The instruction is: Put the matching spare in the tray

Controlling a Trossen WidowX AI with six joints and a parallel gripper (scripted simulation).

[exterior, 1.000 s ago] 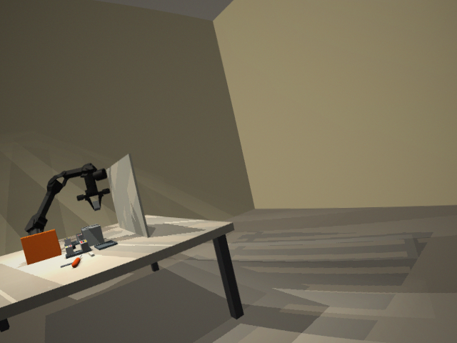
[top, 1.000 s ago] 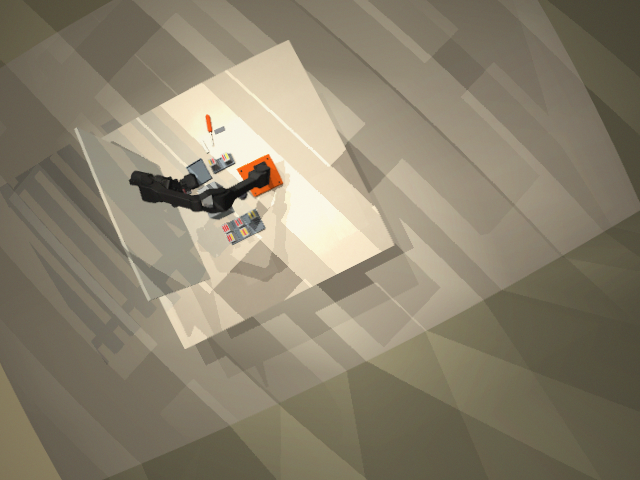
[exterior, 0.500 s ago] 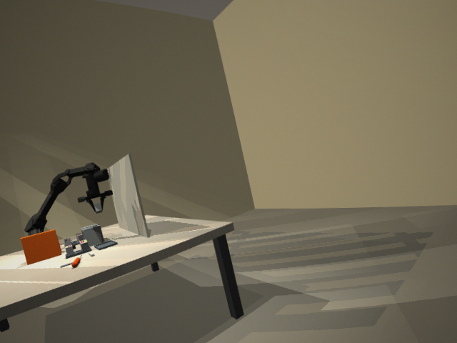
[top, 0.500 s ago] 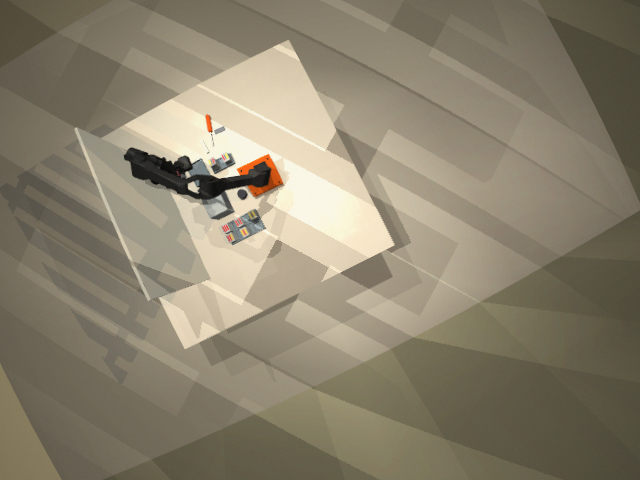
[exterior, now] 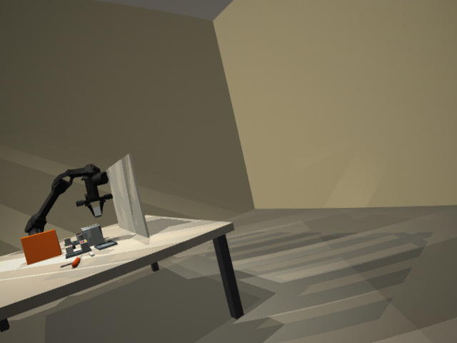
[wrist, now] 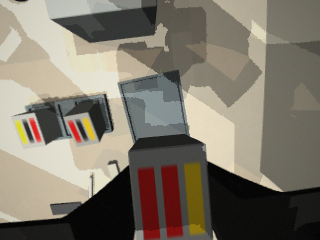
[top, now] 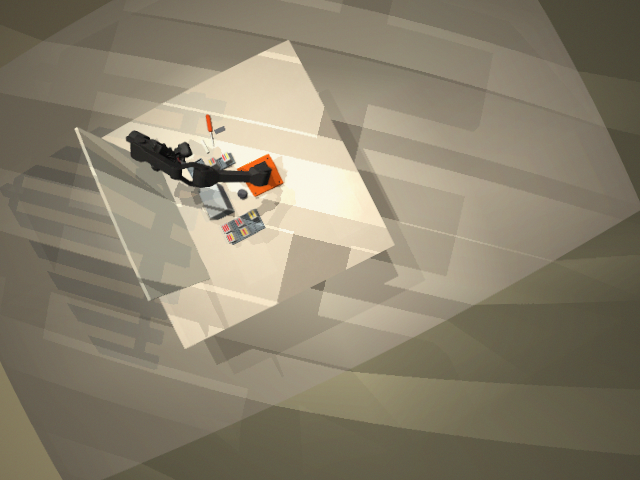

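My gripper tip is 16 cm above the flat dark tray. From my gripper tip the other things lie so: dark holder (38 cm to the left, 16 cm below, 11 cm behind); then grey mounted unit (21 cm to the left, 12 cm below, 4 cm behind).
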